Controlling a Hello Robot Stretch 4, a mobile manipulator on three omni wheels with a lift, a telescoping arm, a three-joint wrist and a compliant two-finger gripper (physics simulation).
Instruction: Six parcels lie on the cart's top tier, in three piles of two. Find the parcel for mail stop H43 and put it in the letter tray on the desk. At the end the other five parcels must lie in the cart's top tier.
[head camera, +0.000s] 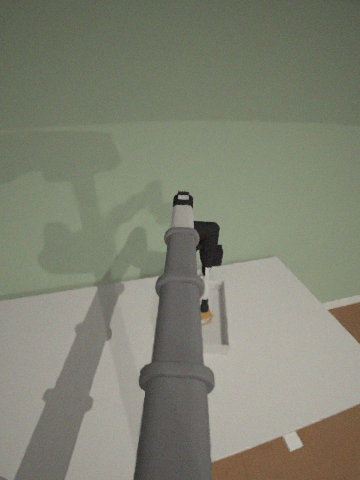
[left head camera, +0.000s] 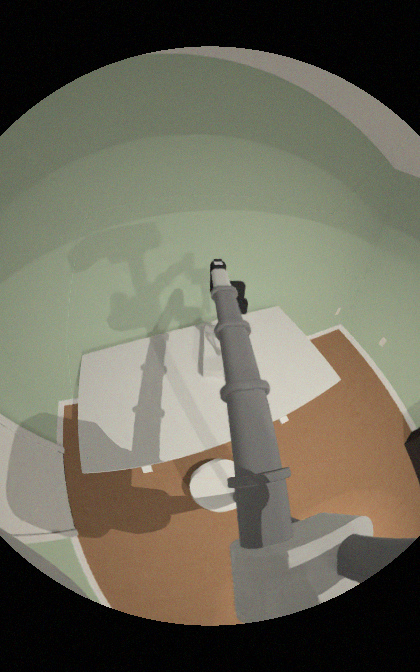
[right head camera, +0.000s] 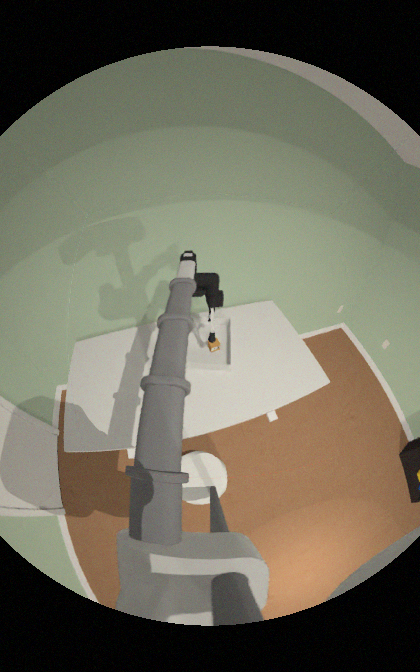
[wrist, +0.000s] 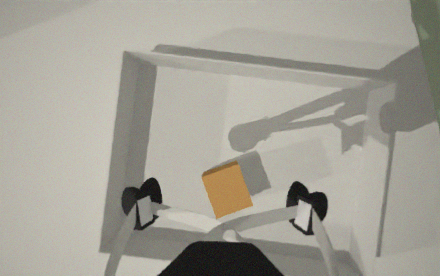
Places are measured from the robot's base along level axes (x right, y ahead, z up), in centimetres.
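Pixels of known places: gripper, fingertip midpoint: (head camera: 202, 297) (wrist: 223, 196).
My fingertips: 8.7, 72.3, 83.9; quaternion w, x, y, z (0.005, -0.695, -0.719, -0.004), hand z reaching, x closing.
Note:
Behind a point stands the place of what it marks, as x, y, z.
An orange parcel (head camera: 206, 317) {11.1, 70.6, 74.1} (right head camera: 214, 345) (wrist: 227, 190) {10.0, 72.9, 74.5} lies inside the white letter tray (head camera: 224, 315) {19.1, 73.5, 72.1} (left head camera: 201, 352) (right head camera: 230, 342) (wrist: 114, 150) {5.8, 58.5, 74.7} on the desk (head camera: 280, 350) {39.5, 59.8, 69.2} (left head camera: 115, 390) (right head camera: 270, 360). A pale patch shows on its near side in the head view, too small to read. My gripper (head camera: 204, 306) (right head camera: 212, 337) (wrist: 224, 196) {8.7, 72.3, 83.9} is open above the tray, its fingertips wide apart on either side of the parcel in the wrist view and not touching it. The arm hides part of the tray in the head views. The cart's top tier and its other parcels cannot be made out.
A green wall stands right behind the desk. A round white seat (left head camera: 212, 482) (right head camera: 207, 475) stands on the brown floor before the desk, partly under the arm. A dark box-like thing (right head camera: 411, 465) with yellow and blue bits shows at the right edge.

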